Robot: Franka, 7 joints.
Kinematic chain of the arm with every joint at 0, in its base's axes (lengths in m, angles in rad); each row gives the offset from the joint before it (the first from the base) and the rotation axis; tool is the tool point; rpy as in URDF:
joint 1: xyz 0 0 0.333 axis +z
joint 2: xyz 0 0 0 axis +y
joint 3: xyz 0 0 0.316 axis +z
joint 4: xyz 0.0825 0 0 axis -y
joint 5: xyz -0.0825 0 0.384 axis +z
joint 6: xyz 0 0 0 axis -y
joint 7: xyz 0.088 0 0 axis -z
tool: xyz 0 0 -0.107 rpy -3.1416 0 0
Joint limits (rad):
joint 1: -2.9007..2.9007
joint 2: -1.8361..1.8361
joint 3: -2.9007..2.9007
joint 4: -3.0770..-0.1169
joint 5: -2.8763..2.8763
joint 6: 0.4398..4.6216
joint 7: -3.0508..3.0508
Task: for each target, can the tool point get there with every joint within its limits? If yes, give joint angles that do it. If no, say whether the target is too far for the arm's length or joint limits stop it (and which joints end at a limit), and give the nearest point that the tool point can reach.
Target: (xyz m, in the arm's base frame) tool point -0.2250 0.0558 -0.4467
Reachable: no: joint limits stop it (at a limit: joint 2) | nearest point -0.2321 0.0576 -0.3589 | short by 0.088 m
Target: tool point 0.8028 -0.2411 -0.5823
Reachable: no: too far | nearest point 0.5733 -0.1722 -0.2571 | short by 0.404 m
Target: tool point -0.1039 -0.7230 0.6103
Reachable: yes | joints 1.8126 -1.0164 1.9378 -0.9862 -0.1043 3.8757 -0.9746
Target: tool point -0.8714 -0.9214 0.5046
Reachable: no: too far | nearest point -0.5842 -0.6177 0.4480 | short by 0.422 m
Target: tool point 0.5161 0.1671 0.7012
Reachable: yes | joints -0.1474 -0.1659 0.3960 -1.6849 0.2399 2.0123 -1.1749
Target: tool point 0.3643 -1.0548 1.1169
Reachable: no: too far | nearest point 0.2292 -0.6635 0.8261 | short by 0.506 m
